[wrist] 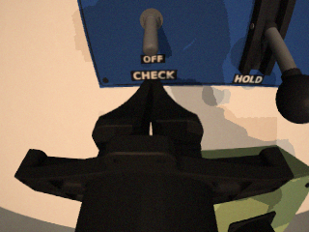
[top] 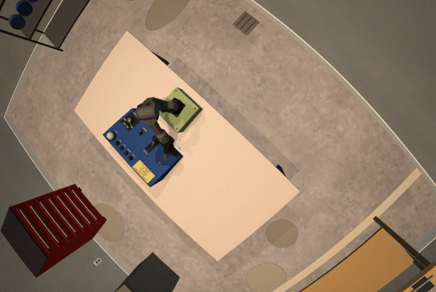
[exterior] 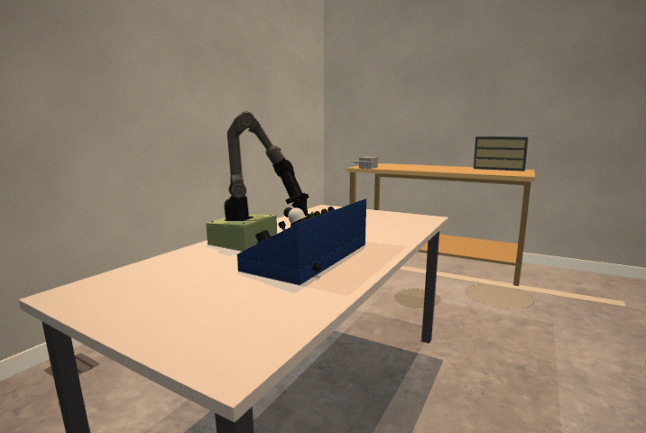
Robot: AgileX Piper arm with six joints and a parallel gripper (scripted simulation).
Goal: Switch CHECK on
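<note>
Right now the check toggle is 5 cm ahead of my hand and 1 cm to the right of it. From my hand the other things lie so: blue console: 18 cm to the right, 7 cm ahead, 2 cm below; mode knob: 25 cm to the right, 3 cm ahead, 1 cm above; cycle lever: 12 cm to the right, 2 cm ahead, 1 cm above.
</note>
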